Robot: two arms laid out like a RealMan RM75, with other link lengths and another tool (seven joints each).
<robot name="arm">
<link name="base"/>
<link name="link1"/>
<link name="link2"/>
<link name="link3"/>
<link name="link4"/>
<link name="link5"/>
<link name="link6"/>
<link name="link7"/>
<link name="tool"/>
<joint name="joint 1" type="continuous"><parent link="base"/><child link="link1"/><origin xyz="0.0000 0.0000 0.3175" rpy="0.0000 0.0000 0.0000"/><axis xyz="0 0 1"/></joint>
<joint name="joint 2" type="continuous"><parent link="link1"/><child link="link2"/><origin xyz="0.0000 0.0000 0.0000" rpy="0.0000 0.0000 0.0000"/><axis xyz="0 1 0"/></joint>
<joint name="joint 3" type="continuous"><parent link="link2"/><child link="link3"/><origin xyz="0.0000 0.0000 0.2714" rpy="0.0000 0.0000 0.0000"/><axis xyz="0 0 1"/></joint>
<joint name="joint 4" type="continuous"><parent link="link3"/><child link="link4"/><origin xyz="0.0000 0.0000 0.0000" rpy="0.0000 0.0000 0.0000"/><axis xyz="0 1 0"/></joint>
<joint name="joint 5" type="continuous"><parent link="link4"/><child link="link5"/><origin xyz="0.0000 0.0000 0.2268" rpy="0.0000 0.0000 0.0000"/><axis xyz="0 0 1"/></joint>
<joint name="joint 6" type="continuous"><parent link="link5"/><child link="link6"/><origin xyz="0.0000 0.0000 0.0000" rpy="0.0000 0.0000 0.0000"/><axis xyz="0 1 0"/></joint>
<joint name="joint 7" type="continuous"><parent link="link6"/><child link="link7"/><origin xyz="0.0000 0.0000 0.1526" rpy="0.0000 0.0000 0.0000"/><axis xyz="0 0 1"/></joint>
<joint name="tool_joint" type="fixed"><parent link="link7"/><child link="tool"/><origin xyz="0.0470 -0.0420 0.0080" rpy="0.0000 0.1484 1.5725"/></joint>
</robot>
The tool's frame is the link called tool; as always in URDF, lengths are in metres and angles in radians. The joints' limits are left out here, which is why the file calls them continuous.
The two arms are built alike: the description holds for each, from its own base.
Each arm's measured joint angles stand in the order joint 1, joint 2, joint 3, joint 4, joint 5, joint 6, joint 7.
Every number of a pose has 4 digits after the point. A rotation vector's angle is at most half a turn.
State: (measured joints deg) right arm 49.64 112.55 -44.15 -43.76 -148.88 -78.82 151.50; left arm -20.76 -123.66 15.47 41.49 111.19 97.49 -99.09
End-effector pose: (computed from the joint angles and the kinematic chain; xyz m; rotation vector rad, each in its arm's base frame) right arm 0.2963 0.4300 0.1096 -0.4778 2.9332 0.4089; left arm -0.3516 0.3504 0.1371 -2.1121 0.6451 -0.5722
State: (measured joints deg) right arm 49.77 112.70 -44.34 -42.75 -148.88 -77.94 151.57; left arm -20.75 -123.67 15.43 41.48 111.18 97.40 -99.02
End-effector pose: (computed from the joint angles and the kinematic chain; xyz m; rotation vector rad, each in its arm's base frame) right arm 0.2976 0.4297 0.1050 -0.4685 2.9354 0.4061; left arm -0.3519 0.3504 0.1372 -2.1111 0.6446 -0.5699
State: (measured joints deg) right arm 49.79 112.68 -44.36 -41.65 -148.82 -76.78 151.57; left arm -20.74 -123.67 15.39 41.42 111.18 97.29 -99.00
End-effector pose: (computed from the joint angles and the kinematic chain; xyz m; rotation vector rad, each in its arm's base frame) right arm 0.3003 0.4298 0.1019 -0.4552 2.9351 0.4139; left arm -0.3524 0.3504 0.1372 -2.1107 0.6424 -0.5683
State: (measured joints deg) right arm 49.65 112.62 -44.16 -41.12 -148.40 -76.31 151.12; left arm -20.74 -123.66 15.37 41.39 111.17 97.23 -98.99
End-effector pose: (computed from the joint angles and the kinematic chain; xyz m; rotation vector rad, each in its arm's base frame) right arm 0.3022 0.4297 0.1006 -0.4540 2.9403 0.4217; left arm -0.3526 0.3504 0.1373 -2.1103 0.6414 -0.5673
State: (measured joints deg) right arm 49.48 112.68 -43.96 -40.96 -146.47 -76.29 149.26; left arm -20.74 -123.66 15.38 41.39 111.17 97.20 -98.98
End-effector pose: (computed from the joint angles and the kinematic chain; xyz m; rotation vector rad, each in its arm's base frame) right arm 0.2998 0.4314 0.0977 -0.4949 2.9614 0.4343; left arm -0.3527 0.3505 0.1373 -2.1104 0.6414 -0.5668
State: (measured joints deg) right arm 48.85 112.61 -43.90 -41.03 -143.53 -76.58 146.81; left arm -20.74 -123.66 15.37 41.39 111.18 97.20 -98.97
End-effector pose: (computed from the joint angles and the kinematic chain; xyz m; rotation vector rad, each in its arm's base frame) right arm 0.2981 0.4323 0.0957 -0.5465 2.9900 0.4542; left arm -0.3527 0.3505 0.1373 -2.1104 0.6414 -0.5666
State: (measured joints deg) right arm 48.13 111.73 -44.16 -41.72 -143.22 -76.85 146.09; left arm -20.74 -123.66 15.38 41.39 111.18 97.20 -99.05
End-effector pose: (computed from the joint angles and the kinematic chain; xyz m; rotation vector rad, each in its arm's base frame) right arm 0.3036 0.4331 0.1057 -0.5600 2.9700 0.4664; left arm -0.3527 0.3505 0.1372 -2.1109 0.6401 -0.5674
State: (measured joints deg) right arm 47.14 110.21 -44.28 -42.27 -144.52 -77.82 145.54; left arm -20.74 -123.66 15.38 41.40 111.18 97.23 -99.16
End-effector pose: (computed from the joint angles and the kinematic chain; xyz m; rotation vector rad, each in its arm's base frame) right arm 0.3164 0.4301 0.1227 -0.5519 2.9298 0.4502; left arm -0.3527 0.3505 0.1371 -2.1115 0.6385 -0.5689
